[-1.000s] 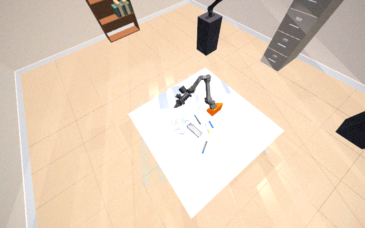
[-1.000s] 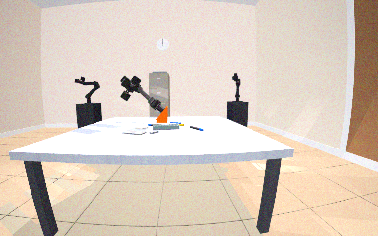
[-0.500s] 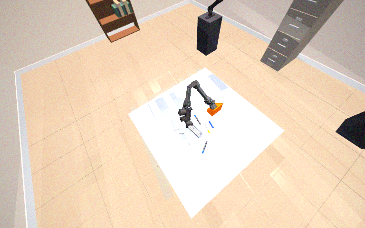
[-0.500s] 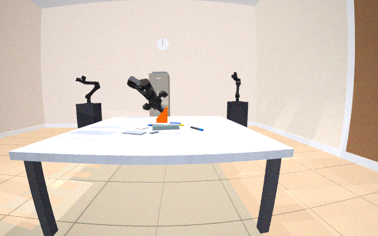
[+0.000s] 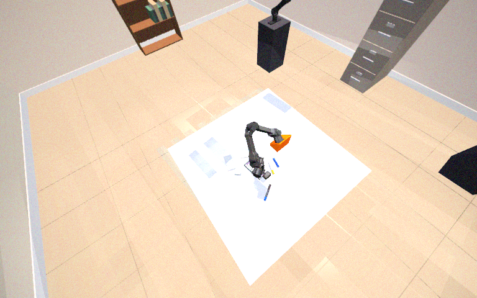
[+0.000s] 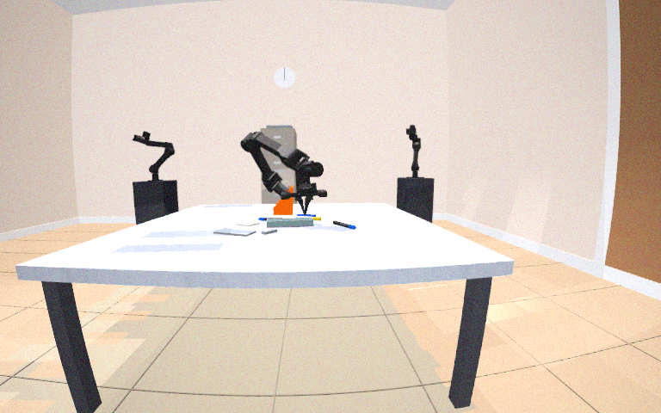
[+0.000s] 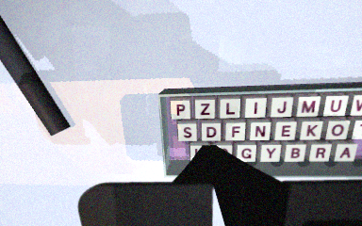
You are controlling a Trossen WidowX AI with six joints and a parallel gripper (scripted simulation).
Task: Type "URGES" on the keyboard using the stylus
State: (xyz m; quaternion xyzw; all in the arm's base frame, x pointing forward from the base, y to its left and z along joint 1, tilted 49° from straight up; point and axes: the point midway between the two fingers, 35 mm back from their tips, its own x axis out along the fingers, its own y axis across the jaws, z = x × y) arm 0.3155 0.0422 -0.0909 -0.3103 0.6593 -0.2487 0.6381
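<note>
Now: gripper tip 19 cm past the blue stylus, 2 cm to the left of it and 3 cm above it. The rest, counted from my gripper tip: yellow pen: 12 cm behind, 3 cm to the left, 3 cm below; then grey block: 14 cm ahead, 13 cm to the right, 4 cm below.
</note>
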